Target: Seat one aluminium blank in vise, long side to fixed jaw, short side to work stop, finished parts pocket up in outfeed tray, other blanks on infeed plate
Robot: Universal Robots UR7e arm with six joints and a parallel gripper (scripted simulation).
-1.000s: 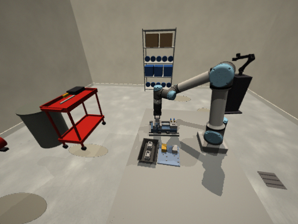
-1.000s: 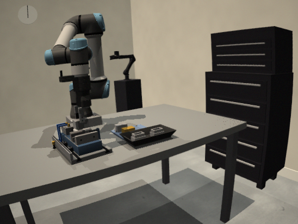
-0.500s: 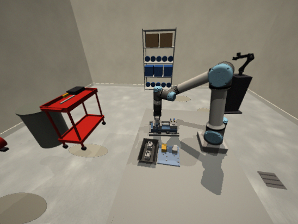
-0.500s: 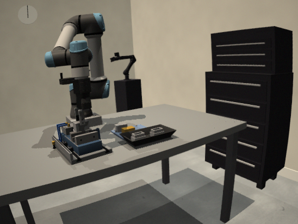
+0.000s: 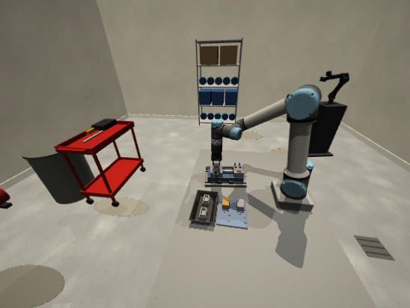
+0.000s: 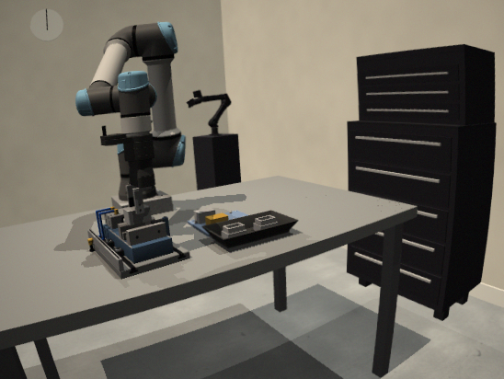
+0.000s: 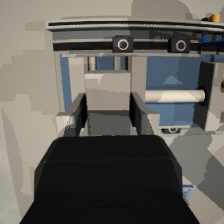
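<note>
The aluminium blank is 3 cm below my hand. Also, from my hand: brass blank: 3 cm behind, 28 cm to the left, 12 cm below; vise: 7 cm behind, 1 cm to the left, 11 cm below.
</note>
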